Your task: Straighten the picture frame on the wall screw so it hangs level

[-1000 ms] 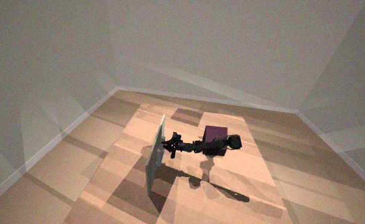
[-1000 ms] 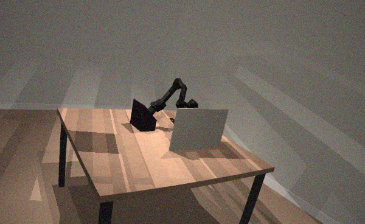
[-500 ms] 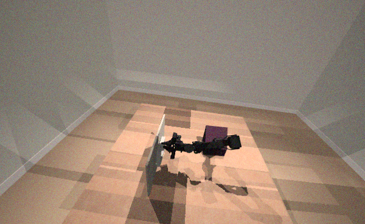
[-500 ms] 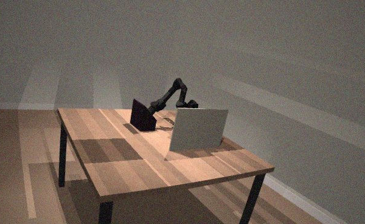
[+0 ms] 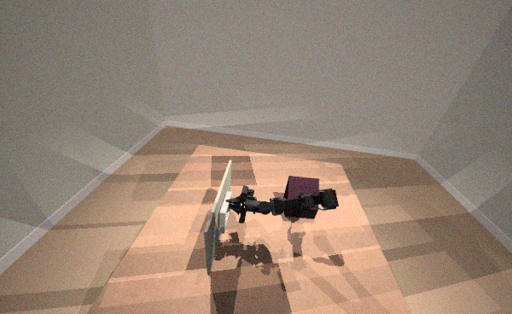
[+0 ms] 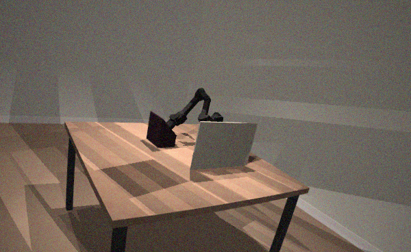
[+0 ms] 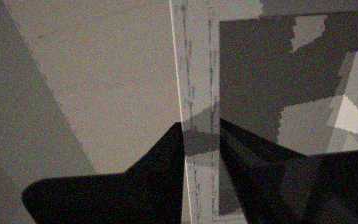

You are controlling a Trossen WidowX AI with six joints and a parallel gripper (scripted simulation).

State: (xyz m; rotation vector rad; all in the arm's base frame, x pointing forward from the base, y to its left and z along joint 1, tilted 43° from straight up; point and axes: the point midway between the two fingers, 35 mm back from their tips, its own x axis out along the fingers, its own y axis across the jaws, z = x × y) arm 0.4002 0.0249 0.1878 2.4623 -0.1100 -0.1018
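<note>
My gripper tip is now 1 cm short of the picture frame, 1 cm to the right of it and 5 cm above it. Also, from my gripper tip: grey wall panel 2 cm ahead, 6 cm below.
</note>
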